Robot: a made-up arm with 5 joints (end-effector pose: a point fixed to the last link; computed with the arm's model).
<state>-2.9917 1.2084 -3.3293 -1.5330 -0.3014</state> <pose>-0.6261 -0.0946 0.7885 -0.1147 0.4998 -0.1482</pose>
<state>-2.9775 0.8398 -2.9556 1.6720 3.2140</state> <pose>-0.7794 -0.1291 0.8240 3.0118 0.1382 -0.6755</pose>
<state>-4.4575 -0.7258 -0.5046 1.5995 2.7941</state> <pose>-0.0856 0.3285 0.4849 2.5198 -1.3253 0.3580</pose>
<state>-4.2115 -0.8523 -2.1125 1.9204 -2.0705</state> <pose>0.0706 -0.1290 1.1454 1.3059 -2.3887 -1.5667</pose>
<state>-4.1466 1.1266 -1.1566 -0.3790 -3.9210</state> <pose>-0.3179 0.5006 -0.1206 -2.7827 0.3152 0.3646</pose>
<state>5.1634 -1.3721 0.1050 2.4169 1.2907</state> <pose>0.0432 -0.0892 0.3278 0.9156 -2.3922 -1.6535</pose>
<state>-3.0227 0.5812 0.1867 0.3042 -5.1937</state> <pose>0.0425 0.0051 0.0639 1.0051 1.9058 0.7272</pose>
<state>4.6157 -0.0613 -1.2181 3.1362 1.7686</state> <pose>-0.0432 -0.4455 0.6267 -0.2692 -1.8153 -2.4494</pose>
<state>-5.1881 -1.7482 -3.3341 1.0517 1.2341</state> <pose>-0.4179 -0.8112 0.0482 0.9103 -0.0634 -0.7570</pose>
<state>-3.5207 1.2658 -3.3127 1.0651 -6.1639</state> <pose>-0.8149 0.3247 0.7046 -0.5336 -2.0968 -0.1498</pose>
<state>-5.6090 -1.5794 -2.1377 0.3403 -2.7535</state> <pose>-0.6443 -0.5149 0.8156 0.0352 -0.2441 1.0572</pose>
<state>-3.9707 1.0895 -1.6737 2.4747 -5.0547</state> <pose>-0.4212 0.4598 0.0483 1.0781 0.6492 0.3456</pose>
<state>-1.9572 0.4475 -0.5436 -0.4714 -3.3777</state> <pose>-0.1845 -0.4535 0.1145 2.1175 1.8210 -0.7246</pose>
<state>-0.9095 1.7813 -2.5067 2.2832 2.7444</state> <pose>0.4142 -0.5322 -0.1870 -0.4254 -1.6243 -1.0074</pose>
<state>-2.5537 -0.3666 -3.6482 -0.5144 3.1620</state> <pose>0.5141 0.3426 0.8792 -1.6887 -0.4925 -2.0178</pose>
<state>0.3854 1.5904 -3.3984 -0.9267 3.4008</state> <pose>0.7388 0.2997 0.5809 -0.0261 0.4131 0.6356</pose>
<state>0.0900 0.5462 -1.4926 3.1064 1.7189</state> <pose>0.6054 0.0546 0.4022 0.7224 -0.7656 -1.2175</pose>
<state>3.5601 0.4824 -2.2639 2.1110 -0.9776</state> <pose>-0.6687 -0.2974 0.7305 -1.8138 2.1619 -0.1294</pose>
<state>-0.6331 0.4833 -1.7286 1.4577 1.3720</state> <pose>0.6356 -0.4664 0.4709 1.6414 -2.5707 -0.3032</pose>
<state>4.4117 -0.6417 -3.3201 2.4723 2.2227</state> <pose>0.1513 0.4878 0.9840 0.9860 1.9111 -1.9519</pose>
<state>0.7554 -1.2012 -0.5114 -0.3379 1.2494</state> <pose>0.1425 0.1342 0.8086 -1.1120 0.2804 -1.0170</pose>
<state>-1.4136 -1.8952 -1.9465 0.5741 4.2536</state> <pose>-0.1346 0.8494 0.6573 -0.1205 -0.0383 -0.3012</pose>
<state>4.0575 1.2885 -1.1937 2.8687 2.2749</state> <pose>-0.2188 -0.2850 -0.0649 -0.1729 -0.2140 -3.0803</pose>
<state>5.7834 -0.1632 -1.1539 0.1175 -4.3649</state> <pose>0.5457 -0.2980 0.7227 -0.7504 1.9830 -1.1003</pose>
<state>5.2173 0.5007 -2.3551 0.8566 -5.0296</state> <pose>0.3848 -0.6963 0.8754 -1.0719 2.4591 -1.4552</pose>
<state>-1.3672 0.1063 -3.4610 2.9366 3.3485</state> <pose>-0.0009 0.0045 1.0959 1.9647 1.9583 -0.3226</pose>
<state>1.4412 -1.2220 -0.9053 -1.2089 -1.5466</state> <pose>-0.0068 -0.0521 0.9481 -0.0227 -0.2945 3.0223</pose>
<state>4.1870 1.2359 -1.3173 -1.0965 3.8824</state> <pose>-0.3189 -0.5501 -0.0705 2.0481 0.3144 -0.8679</pose>
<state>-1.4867 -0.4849 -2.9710 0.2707 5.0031</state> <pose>-0.0373 0.4423 1.2092 -0.0436 0.0045 0.3747</pose>
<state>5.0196 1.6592 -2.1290 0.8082 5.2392</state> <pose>0.2193 -0.6913 -0.2734 -2.8087 0.3096 0.1955</pose>
